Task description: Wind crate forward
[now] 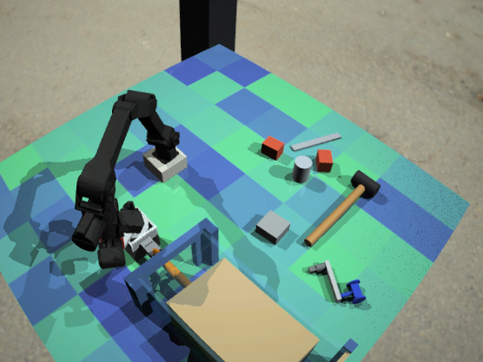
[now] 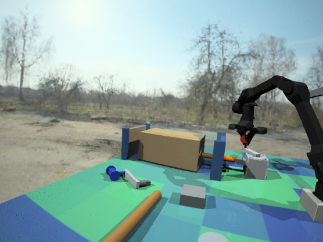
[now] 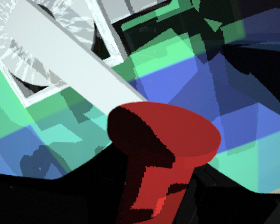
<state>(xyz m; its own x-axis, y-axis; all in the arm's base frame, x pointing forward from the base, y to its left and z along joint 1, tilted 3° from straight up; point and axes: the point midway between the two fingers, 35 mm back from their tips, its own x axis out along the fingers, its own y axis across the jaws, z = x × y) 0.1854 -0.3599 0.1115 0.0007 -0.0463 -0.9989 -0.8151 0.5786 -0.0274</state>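
Now: gripper tip 20 mm below the red knob. From my gripper tip the other things lie so: grey winch: 90 mm to the left, 80 mm below, 50 mm behind; then red-knobbed crank: 40 mm to the left, 10 mm below, 10 mm behind; then blue frame: 130 mm ahead, 80 mm to the left, 10 mm below.
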